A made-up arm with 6 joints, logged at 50 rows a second.
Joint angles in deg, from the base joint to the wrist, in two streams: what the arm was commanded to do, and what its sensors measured. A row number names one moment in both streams.
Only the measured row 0 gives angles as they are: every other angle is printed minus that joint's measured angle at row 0.
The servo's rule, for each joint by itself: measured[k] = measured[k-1] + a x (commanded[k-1-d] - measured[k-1]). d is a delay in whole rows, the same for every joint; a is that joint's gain. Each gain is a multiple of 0.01, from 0.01 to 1. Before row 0 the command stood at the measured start. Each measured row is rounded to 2 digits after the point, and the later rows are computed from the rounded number. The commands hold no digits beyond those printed.
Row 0, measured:
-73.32 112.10 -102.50 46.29 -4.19 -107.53
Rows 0 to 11, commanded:
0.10 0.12 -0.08 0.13 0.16 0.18
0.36 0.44 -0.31 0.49 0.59 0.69
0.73 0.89 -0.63 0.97 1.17 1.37
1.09 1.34 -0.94 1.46 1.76 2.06
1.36 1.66 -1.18 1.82 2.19 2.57
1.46 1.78 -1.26 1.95 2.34 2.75
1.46 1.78 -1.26 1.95 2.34 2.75
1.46 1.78 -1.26 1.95 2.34 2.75
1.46 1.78 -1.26 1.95 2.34 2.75
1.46 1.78 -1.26 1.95 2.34 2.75
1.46 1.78 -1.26 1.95 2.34 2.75
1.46 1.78 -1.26 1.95 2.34 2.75
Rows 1 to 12, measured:
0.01 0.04 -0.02 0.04 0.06 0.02
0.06 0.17 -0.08 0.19 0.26 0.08
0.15 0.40 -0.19 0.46 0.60 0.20
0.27 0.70 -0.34 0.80 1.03 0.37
0.41 1.01 -0.51 1.15 1.46 0.57
0.55 1.26 -0.66 1.42 1.79 0.77
0.67 1.43 -0.78 1.60 1.99 0.95
0.77 1.54 -0.88 1.72 2.12 1.11
0.86 1.62 -0.96 1.80 2.20 1.26
0.94 1.67 -1.02 1.85 2.25 1.39
1.01 1.71 -1.07 1.88 2.28 1.51
1.07 1.73 -1.11 1.90 2.30 1.62
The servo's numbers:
d 0
a 0.13 0.32 0.20 0.34 0.37 0.09

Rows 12 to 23, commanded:
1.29 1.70 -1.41 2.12 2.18 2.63
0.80 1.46 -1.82 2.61 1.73 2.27
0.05 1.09 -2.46 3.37 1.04 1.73
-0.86 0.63 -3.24 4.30 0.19 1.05
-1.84 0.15 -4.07 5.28 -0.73 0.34
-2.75 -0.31 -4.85 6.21 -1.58 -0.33
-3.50 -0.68 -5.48 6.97 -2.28 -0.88
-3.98 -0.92 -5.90 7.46 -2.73 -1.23
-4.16 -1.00 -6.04 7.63 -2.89 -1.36
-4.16 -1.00 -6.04 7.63 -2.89 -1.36
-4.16 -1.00 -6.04 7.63 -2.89 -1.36
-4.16 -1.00 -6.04 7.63 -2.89 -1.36
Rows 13 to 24, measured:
1.10 1.72 -1.17 1.97 2.26 1.71
1.06 1.64 -1.30 2.19 2.06 1.76
0.93 1.46 -1.53 2.59 1.68 1.76
0.70 1.19 -1.87 3.17 1.13 1.70
0.37 0.86 -2.31 3.89 0.44 1.58
-0.04 0.49 -2.82 4.68 -0.31 1.41
-0.49 0.12 -3.35 5.46 -1.04 1.20
-0.94 -0.21 -3.86 6.14 -1.67 0.98
-1.36 -0.46 -4.30 6.65 -2.12 0.77
-1.72 -0.63 -4.65 6.98 -2.40 0.58
-2.04 -0.75 -4.93 7.20 -2.58 0.41
-2.32 -0.83 -5.15 7.35 -2.69 0.25

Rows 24 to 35, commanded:
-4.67 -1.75 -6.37 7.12 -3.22 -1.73
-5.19 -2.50 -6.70 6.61 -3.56 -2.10
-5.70 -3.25 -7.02 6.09 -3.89 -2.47
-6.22 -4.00 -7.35 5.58 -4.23 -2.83
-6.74 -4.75 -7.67 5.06 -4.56 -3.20
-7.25 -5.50 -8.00 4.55 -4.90 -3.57
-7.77 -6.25 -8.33 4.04 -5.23 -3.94
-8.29 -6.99 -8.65 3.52 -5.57 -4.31
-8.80 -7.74 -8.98 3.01 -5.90 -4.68
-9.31 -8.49 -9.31 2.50 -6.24 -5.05
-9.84 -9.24 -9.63 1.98 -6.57 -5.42
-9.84 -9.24 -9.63 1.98 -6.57 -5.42
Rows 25 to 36, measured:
-2.63 -1.12 -5.39 7.27 -2.89 0.07
-2.96 -1.56 -5.65 7.05 -3.14 -0.13
-3.32 -2.10 -5.92 6.72 -3.42 -0.34
-3.70 -2.71 -6.21 6.33 -3.72 -0.56
-4.10 -3.36 -6.50 5.90 -4.03 -0.80
-4.51 -4.04 -6.80 5.44 -4.35 -1.05
-4.93 -4.75 -7.11 4.96 -4.68 -1.31
-5.37 -5.47 -7.42 4.47 -5.01 -1.58
-5.82 -6.20 -7.73 3.97 -5.34 -1.86
-6.27 -6.93 -8.05 3.47 -5.67 -2.15
-6.73 -7.67 -8.37 2.96 -6.00 -2.44
-7.13 -8.17 -8.62 2.63 -6.21 -2.71

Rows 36 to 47, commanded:
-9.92 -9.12 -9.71 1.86 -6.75 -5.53
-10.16 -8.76 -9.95 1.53 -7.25 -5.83
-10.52 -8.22 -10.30 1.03 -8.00 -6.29
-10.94 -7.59 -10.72 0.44 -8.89 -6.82
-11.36 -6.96 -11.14 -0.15 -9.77 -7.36
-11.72 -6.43 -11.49 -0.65 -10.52 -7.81
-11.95 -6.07 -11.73 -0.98 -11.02 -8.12
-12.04 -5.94 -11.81 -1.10 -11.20 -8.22
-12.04 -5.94 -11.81 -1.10 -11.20 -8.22
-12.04 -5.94 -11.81 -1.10 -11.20 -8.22
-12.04 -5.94 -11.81 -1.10 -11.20 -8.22
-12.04 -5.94 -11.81 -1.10 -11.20 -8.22
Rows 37 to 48, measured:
-7.49 -8.47 -8.84 2.37 -6.41 -2.96
-7.84 -8.56 -9.06 2.08 -6.72 -3.22
-8.19 -8.45 -9.31 1.72 -7.19 -3.50
-8.55 -8.17 -9.59 1.28 -7.82 -3.80
-8.92 -7.78 -9.90 0.79 -8.54 -4.12
-9.28 -7.35 -10.22 0.30 -9.27 -4.45
-9.63 -6.94 -10.52 -0.14 -9.92 -4.78
-9.94 -6.62 -10.78 -0.47 -10.39 -5.09
-10.21 -6.40 -10.99 -0.68 -10.69 -5.37
-10.45 -6.25 -11.15 -0.82 -10.88 -5.63
-10.66 -6.15 -11.28 -0.92 -11.00 -5.86
-10.84 -6.08 -11.39 -0.98 -11.07 -6.07

